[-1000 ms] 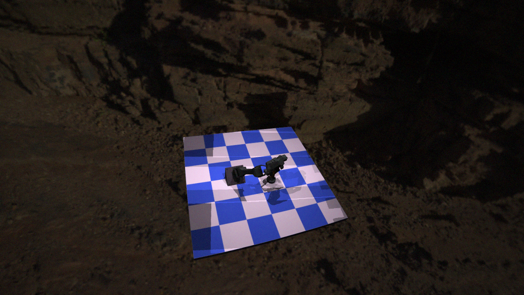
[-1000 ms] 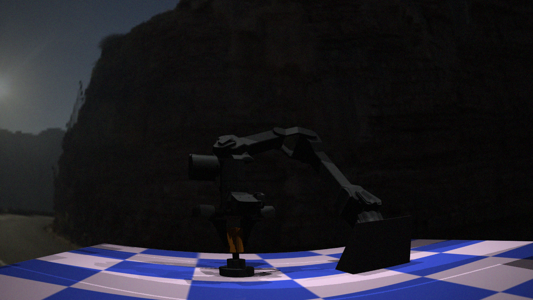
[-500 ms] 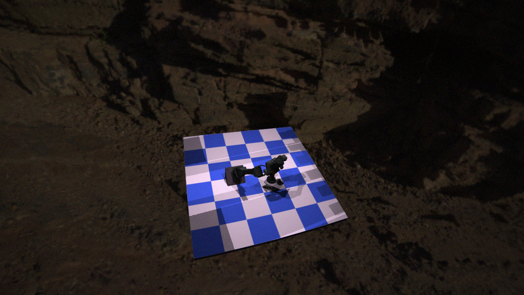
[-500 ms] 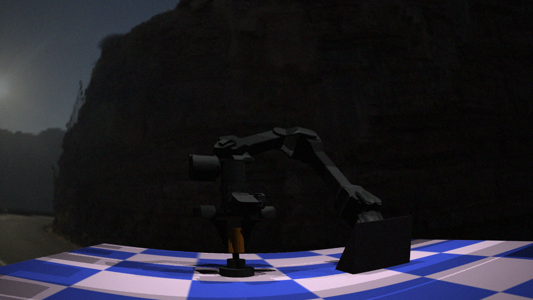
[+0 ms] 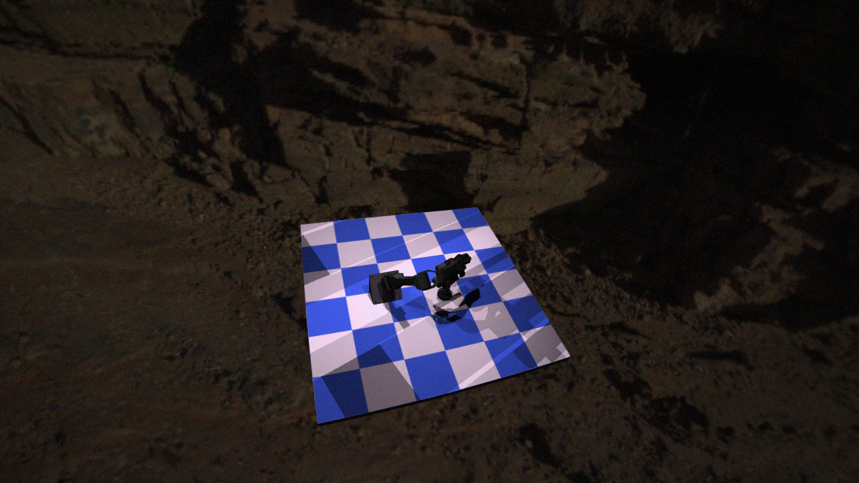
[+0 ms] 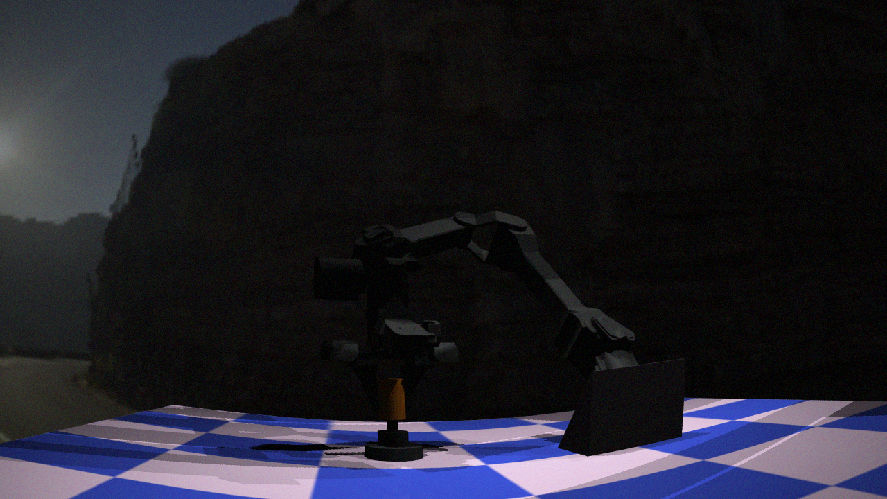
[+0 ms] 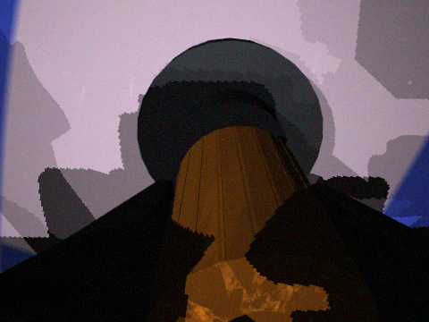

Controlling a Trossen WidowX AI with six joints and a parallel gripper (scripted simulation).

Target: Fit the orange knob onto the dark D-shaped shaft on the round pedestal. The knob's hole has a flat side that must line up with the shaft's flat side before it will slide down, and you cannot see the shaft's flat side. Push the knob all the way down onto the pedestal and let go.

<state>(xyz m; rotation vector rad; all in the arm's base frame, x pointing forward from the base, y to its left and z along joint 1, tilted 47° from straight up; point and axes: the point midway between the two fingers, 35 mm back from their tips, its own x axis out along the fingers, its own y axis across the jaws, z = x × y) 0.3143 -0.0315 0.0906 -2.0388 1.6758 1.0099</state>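
Now: gripper tip 20 mm below the orange knob. Round my gripper tip: pedestal (40 mm below).
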